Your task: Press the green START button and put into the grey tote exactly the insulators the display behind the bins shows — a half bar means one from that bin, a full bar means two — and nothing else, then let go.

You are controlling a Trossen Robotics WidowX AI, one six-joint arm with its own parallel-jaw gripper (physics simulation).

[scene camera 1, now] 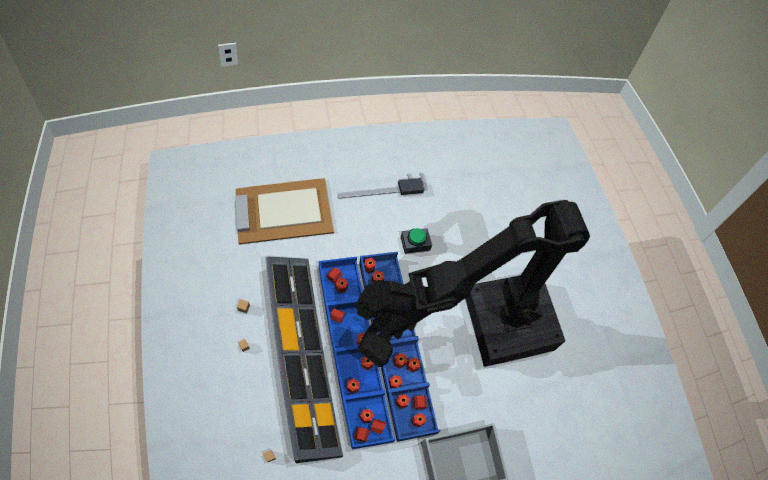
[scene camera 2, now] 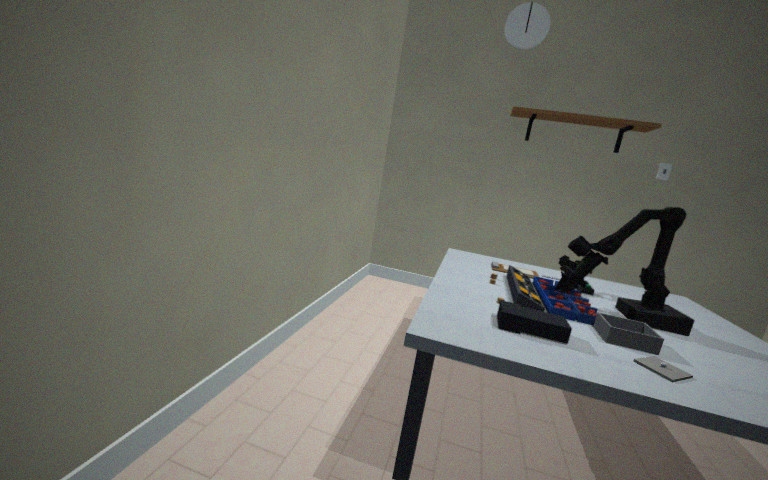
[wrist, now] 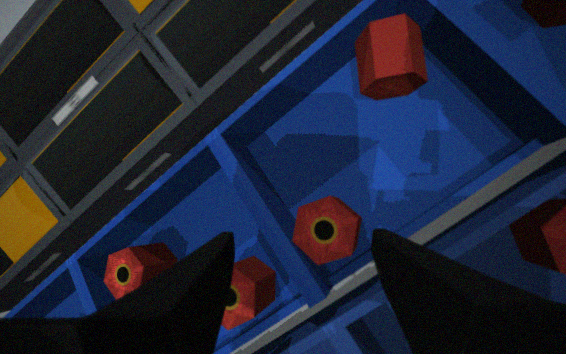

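Note:
The green START button [scene camera 1: 417, 236] stands beyond the bins. The display [scene camera 1: 287, 329] shows one full yellow bar in its second row, left column, and a half bar in each column of the bottom row. Red insulators [scene camera 1: 353, 384] [wrist: 391, 57] lie in the blue bins [scene camera 1: 371, 443]. My gripper [scene camera 2: 563, 287] [wrist: 303, 241] is open over the left-column bins; its fingertips are hidden in scene camera 1. In the wrist view, an insulator with its hole facing up [wrist: 327, 230] shows between the fingertips, ungripped, beside a divider. The visible part of the grey tote [scene camera 1: 498, 454] [scene camera 2: 631, 340] holds no insulator.
A clipboard [scene camera 1: 288, 208] and a caliper [scene camera 1: 410, 186] lie beyond the bins. Small wooden cubes [scene camera 1: 242, 305] lie left of the display. A black box [scene camera 2: 532, 323] stands near the display's end, and a thin plate [scene camera 2: 662, 369] lies near the tote. Bin walls and dividers surround the fingers.

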